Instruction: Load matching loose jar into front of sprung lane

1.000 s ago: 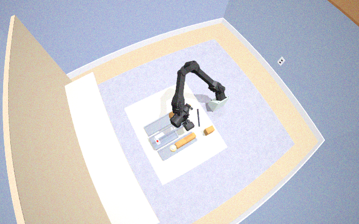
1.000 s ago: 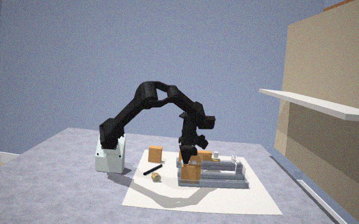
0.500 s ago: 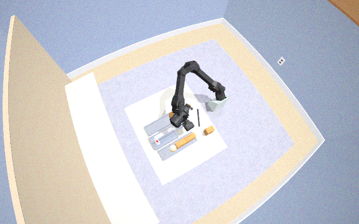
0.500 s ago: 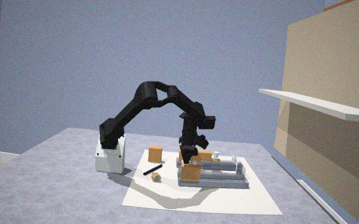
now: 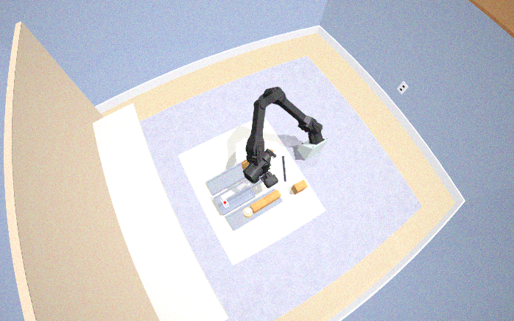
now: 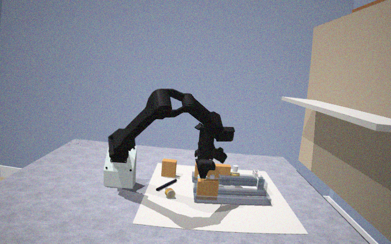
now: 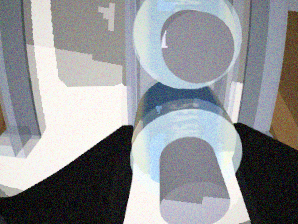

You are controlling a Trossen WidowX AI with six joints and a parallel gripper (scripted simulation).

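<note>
Now: gripper tip 14 cm past the black pen, 4 cm above it and 3 cm to the right of it. The rest, counted from my gripper tip: red mark (22 cm ahead, 4 cm to the left, 3 cm above); then grey rack (14 cm ahead, 3 cm below, 2 cm to the left).
</note>
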